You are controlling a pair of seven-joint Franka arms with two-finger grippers.
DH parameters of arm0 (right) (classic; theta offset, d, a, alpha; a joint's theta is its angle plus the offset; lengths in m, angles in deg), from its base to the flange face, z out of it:
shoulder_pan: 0 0.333 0 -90
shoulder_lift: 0 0 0 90
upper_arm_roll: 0 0.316 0.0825 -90
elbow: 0 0 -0.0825 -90
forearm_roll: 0 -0.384 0 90
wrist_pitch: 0 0 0.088 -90
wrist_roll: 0 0.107 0 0
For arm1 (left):
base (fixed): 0 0 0 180
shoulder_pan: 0 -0.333 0 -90
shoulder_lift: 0 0 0 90
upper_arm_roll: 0 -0.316 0.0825 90
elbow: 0 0 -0.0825 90
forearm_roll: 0 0.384 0 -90
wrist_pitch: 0 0 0.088 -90
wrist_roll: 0 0.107 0 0
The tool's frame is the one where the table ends.
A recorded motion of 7 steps. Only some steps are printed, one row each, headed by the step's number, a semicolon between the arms.
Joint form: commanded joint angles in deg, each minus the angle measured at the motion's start. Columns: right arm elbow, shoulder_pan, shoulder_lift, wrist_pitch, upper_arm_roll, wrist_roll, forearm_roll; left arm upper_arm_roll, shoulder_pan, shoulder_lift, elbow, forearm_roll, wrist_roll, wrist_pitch.
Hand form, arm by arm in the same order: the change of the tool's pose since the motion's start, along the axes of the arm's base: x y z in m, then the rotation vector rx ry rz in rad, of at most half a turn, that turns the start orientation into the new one. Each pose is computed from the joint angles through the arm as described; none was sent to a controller.
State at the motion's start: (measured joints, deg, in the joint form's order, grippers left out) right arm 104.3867 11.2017 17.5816 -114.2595 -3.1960 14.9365 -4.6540; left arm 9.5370 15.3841 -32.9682 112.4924 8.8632 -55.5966 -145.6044
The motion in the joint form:
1: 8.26 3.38 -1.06 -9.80 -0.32 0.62 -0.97; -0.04 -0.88 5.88 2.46 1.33 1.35 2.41
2: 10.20 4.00 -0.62 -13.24 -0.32 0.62 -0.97; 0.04 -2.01 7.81 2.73 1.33 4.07 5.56
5: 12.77 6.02 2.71 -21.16 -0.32 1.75 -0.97; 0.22 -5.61 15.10 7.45 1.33 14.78 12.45
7: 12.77 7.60 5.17 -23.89 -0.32 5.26 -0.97; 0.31 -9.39 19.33 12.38 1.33 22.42 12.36
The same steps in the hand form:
1: -0.0246 0.0268 -0.0386 0.0105 -0.0433 0.0211; -0.0018 0.0125 0.0418 0.0250 -0.0306 -0.0290
2: -0.0291 0.0315 -0.0529 0.0099 -0.0621 0.0280; -0.0005 0.0256 0.0552 0.0468 -0.0102 -0.0567
5: -0.0351 0.0493 -0.0945 0.0037 -0.0980 0.0361; -0.0166 0.0713 0.0866 0.1015 0.0593 -0.1837
7: -0.0374 0.0649 -0.1159 -0.0052 -0.1017 0.0009; -0.0299 0.1124 0.0935 0.1100 0.0775 -0.2566

